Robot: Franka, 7 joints.
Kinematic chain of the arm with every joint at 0, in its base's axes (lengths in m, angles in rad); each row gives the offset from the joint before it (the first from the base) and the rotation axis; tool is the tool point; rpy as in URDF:
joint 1: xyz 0 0 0.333 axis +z
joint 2: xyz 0 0 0 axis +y
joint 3: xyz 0 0 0.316 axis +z
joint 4: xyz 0.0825 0 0 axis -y
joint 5: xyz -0.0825 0 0.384 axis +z
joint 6: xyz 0 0 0 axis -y
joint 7: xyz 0.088 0 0 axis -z
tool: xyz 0 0 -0.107 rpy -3.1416 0 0
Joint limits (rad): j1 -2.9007..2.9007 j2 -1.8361..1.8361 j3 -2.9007..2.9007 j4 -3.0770..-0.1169 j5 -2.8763..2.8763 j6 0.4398..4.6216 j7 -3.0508..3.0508
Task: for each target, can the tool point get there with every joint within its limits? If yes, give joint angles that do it. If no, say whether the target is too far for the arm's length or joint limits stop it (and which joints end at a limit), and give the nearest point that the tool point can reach.
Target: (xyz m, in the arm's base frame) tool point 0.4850 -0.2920 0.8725
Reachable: yes | joints 2.1910 -0.4804 -2.0944 -0.9443 0.5472 3.8163 0.0036
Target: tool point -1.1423 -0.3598 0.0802
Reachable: no: too far | nearest point -0.8006 -0.2522 0.1558 | short by 0.366 m
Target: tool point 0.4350 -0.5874 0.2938
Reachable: yes | joints -1.5785 0.8538 0.8178 -1.5557 0.1292 2.5121 2.2388
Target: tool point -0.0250 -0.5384 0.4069
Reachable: yes | joints -0.6261 -0.0542 -0.9080 -2.3024 -2.2009 2.0696 -0.9904
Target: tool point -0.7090 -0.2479 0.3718
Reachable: yes | joints -2.3433 0.7059 -0.5718 -1.5268 0.3874 2.8091 -0.1368
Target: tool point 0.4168 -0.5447 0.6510
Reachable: yes | joints -1.2575 0.9444 1.6270 -0.6097 -1.7864 1.0184 -2.1210
